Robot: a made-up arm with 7 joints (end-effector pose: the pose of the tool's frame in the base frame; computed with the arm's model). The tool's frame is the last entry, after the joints. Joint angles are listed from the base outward.
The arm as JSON. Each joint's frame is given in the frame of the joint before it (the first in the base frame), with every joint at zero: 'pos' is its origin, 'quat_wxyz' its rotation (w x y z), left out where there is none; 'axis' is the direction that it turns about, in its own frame. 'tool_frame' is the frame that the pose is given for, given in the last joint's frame.
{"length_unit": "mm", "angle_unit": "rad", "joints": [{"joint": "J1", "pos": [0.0, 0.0, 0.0], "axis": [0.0, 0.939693, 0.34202]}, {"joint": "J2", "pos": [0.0, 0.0, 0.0], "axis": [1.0, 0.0, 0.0]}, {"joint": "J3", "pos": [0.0, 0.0, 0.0], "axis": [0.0, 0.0, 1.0]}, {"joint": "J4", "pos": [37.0, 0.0, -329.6], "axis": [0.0, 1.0, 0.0]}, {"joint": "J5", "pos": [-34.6, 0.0, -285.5], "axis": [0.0, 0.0, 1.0]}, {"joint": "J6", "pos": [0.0, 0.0, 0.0], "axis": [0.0, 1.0, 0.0]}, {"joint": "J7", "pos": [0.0, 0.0, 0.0], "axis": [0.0, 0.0, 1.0]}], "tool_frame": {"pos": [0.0, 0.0, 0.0]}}
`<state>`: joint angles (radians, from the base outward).
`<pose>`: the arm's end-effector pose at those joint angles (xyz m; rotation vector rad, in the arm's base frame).
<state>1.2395 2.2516 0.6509 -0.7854 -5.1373 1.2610 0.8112</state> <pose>0.3429 0.4755 0.1066 1.2559 -0.2637 1.0098</pose>
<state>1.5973 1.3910 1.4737 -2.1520 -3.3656 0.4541 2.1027</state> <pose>0.1506 0.3139 0.0796 -1.6288 0.4457 2.3322</pose>
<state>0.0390 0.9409 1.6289 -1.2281 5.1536 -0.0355 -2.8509</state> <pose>-0.0255 0.5430 -0.0317 0.8747 2.3718 -1.2227</pose>
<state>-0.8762 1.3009 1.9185 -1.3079 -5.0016 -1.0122 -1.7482</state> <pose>-0.0500 0.5221 0.0910 -1.1266 0.7608 -2.2757</pose>
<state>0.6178 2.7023 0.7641 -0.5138 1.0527 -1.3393 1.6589</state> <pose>0.3715 0.2131 0.4388 -0.8617 -1.9795 -1.1538</pose>
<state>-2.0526 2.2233 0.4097 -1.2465 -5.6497 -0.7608 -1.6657</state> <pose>-0.3460 0.3303 0.2544 -1.8419 0.1565 -1.3012</pose>
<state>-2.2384 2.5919 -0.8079 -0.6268 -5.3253 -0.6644 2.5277</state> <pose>-0.2812 0.5247 0.1202 1.2609 2.0575 0.2062</pose>
